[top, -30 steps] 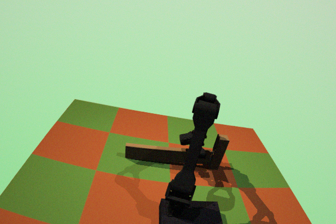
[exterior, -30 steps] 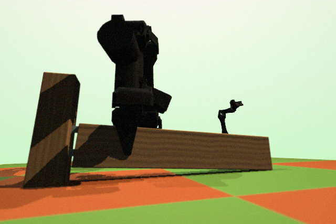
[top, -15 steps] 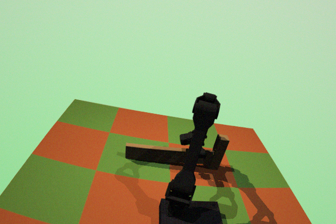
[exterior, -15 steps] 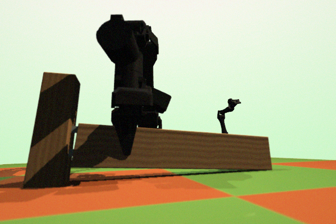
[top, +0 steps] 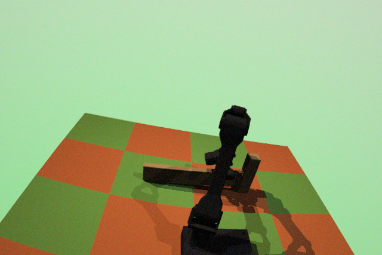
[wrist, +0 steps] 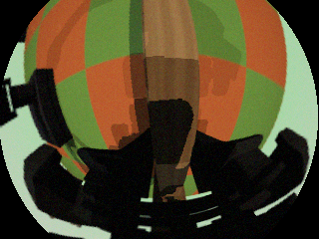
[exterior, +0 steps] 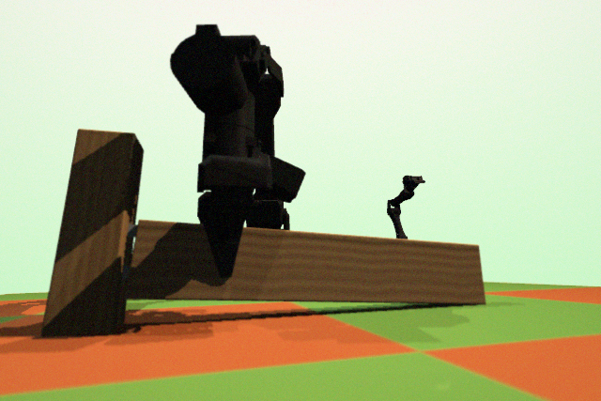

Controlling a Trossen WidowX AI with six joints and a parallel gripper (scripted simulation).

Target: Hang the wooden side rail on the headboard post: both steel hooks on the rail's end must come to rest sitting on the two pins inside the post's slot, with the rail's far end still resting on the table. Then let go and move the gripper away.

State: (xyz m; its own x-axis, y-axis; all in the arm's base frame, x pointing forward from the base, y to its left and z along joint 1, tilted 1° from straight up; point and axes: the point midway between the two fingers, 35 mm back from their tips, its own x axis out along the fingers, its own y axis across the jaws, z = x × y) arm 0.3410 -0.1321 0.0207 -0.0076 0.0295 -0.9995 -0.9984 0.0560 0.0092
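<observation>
My gripper tip is now 10 mm past the headboard post, 110 mm to the left of it and 40 mm below it.
</observation>
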